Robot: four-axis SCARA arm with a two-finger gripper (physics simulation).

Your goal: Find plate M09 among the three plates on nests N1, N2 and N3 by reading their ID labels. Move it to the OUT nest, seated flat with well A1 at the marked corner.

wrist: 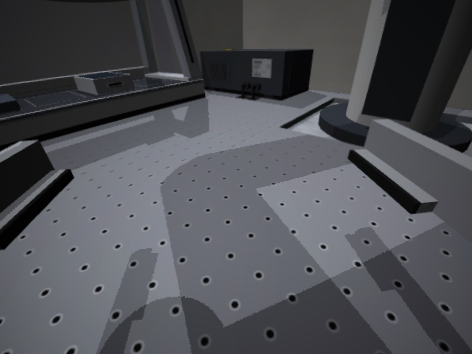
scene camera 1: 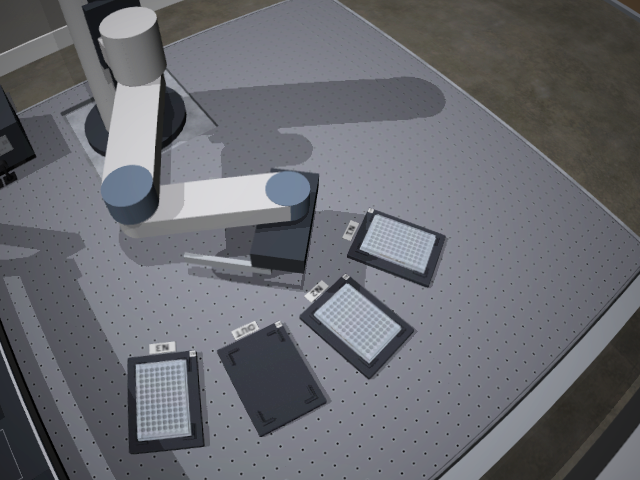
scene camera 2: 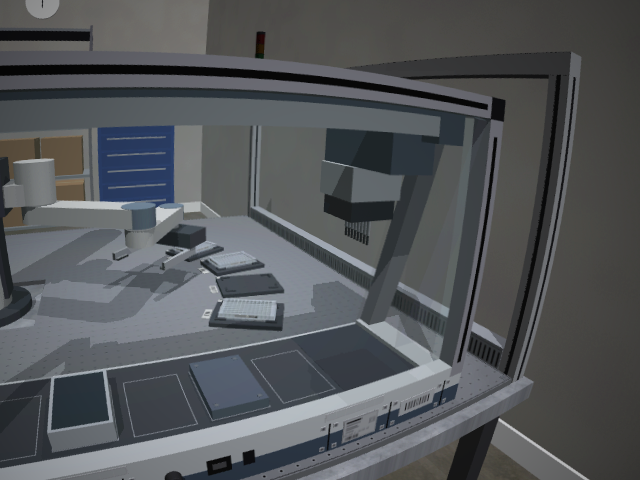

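Note:
Three clear 96-well plates sit in dark nests: one plate on N1, one on N2, one on N3. Their ID labels are not readable in these views, so which is M09 cannot be told. The OUT nest is bare, between N2 and N3, with a white corner tag near its label. My gripper is open and empty above the table, on the arm-base side of the nests. In scene camera 1 the arm hides one finger.
The arm column stands on a round black base. A black box stands beyond. Along one side runs a deck with a blue-grey block and a white-rimmed container, under a framed enclosure with a hanging pipette head.

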